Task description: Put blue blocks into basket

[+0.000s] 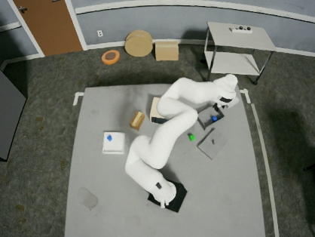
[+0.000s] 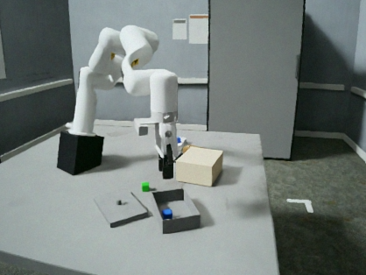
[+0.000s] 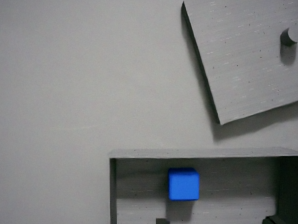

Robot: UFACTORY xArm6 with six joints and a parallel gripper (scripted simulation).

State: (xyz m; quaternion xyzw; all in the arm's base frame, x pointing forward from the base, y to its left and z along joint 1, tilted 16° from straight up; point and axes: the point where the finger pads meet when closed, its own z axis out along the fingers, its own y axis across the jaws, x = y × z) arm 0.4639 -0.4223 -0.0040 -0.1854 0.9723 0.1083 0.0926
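Right now the metal box is 20 mm ahead of my hand, 30 mm to the left of it and 160 mm below it. The rest, counted from my hand: lid: 180 mm behind, 40 mm to the left, 170 mm below; light wooden cabinet: 80 mm ahead, 350 mm to the left, 140 mm below; green block: 120 mm behind, 190 mm to the left, 170 mm below.
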